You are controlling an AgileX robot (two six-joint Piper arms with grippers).
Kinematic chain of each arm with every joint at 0, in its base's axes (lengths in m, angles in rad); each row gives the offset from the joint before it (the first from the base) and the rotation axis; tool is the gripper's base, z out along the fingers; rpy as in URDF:
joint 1: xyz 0 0 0.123 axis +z
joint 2: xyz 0 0 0 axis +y
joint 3: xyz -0.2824 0 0.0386 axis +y
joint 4: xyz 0.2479 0 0.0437 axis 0.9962 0 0.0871
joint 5: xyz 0 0 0 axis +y
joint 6: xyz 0.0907 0 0.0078 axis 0.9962 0 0.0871
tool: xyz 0 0 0 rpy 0 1.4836 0
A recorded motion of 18 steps. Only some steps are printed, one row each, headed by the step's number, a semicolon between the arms.
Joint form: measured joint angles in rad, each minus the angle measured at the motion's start. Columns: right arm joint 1, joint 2, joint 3, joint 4, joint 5, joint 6; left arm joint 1, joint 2, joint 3, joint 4, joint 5, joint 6.
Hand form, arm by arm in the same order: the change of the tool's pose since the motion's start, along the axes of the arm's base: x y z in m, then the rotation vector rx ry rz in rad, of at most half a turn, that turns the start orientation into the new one. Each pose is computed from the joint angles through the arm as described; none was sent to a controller.
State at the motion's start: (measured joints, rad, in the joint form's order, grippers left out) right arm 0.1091 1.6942 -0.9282 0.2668 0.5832 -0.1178; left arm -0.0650 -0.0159 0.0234 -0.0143 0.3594 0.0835
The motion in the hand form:
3: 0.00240 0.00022 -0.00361 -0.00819 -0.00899 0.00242; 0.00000 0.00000 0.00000 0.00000 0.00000 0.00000
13: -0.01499 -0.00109 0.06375 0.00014 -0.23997 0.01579; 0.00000 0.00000 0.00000 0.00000 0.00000 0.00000
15: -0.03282 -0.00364 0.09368 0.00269 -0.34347 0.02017; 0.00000 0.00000 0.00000 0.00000 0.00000 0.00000
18: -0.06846 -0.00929 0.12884 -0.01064 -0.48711 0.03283; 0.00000 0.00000 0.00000 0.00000 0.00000 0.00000
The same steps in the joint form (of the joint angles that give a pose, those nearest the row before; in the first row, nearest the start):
3: 0.0023 0.0132 0.0000 -0.0071 -0.0220 0.0000; 0.0000 0.0000 0.0000 0.0000 0.0000 0.0000
13: 0.0083 -0.2082 0.0020 -0.0267 -0.0333 0.0000; 0.0000 0.0000 0.0000 0.0000 0.0000 0.0000
15: 0.0083 -0.3284 0.0170 -0.0371 -0.0312 0.0000; 0.0000 0.0000 0.0000 0.0000 0.0000 0.0000
18: 0.0083 -0.5170 0.0607 -0.0692 -0.0274 0.0000; 0.0000 0.0000 0.0000 0.0000 0.0000 0.0000

